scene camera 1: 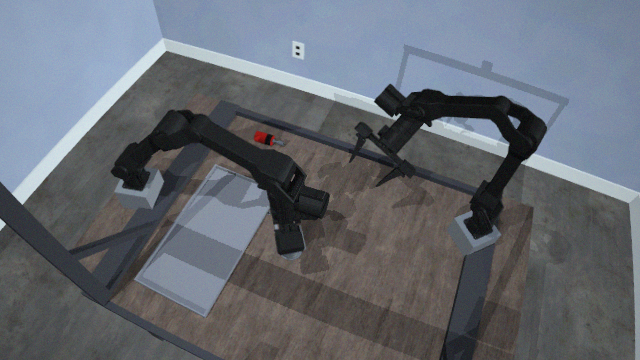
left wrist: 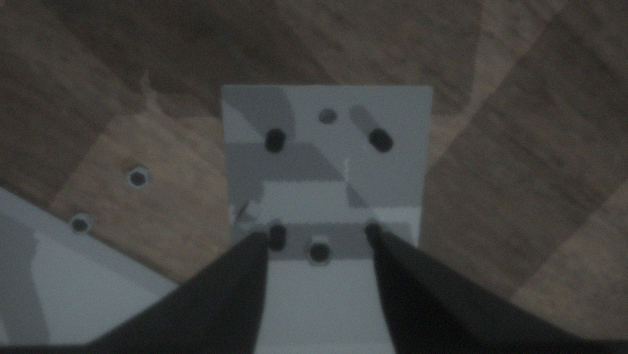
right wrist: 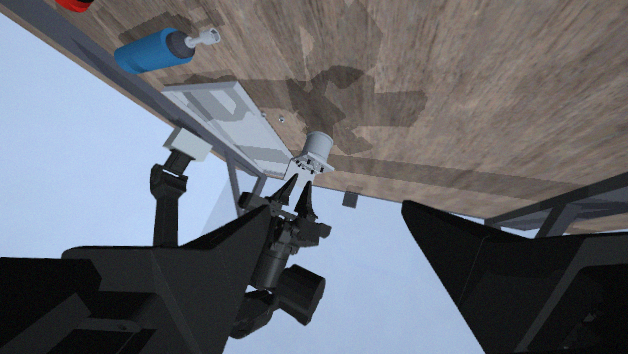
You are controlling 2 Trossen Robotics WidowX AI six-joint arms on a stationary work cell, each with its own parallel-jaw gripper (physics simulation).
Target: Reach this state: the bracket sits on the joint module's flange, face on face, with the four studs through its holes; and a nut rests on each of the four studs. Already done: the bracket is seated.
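Frame: origin at the left arm's base, x ahead, y left, z up, level; millimetres.
Seen in the pictures: left gripper, fingertip midpoint: (scene camera 1: 286,233) (left wrist: 321,246) (right wrist: 303,177); right gripper, fingertip midpoint: (scene camera 1: 362,174) (right wrist: 335,208); left arm's base, link origin: (scene camera 1: 136,180) (right wrist: 182,154); right arm's base, link origin: (scene camera 1: 477,226).
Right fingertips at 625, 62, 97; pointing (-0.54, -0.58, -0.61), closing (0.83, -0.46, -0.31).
Offsets run from my right fingertips to a thing's top centre, as dx, dy, dz. "*": to the spot under its first point.
The grey bracket (left wrist: 320,200) (right wrist: 294,172) sits on the pale cylindrical joint module @(-160, -154, -106) (right wrist: 319,144). Four dark studs show through its plate in the left wrist view, with no nut visible on the upper two. One nut @(-183, -160, -109) (left wrist: 319,252) lies on the bracket between the lower two studs. Another nut @(-208, -74, -175) (left wrist: 138,177) (right wrist: 281,119) lies on the table, and a further nut @(-243, -53, -175) (left wrist: 80,223) (right wrist: 263,115) is at the tray's edge. My left gripper (left wrist: 321,246) (right wrist: 303,177) is partly open and empty, its fingertips over the lower studs, partly hiding the right one. My right gripper (scene camera 1: 364,173) (right wrist: 335,208) is wide open and empty, far from the bracket.
A shallow grey tray @(-389, -150, -164) (scene camera 1: 200,295) (left wrist: 125,271) (right wrist: 200,88) lies beside the joint module. A red-handled tool @(-296, +207, -146) (scene camera 1: 264,138) (right wrist: 74,4) lies near the back frame rail. A blue-handled nut driver @(* -264, +120, -142) (right wrist: 154,50) lies beyond the tray in the right wrist view.
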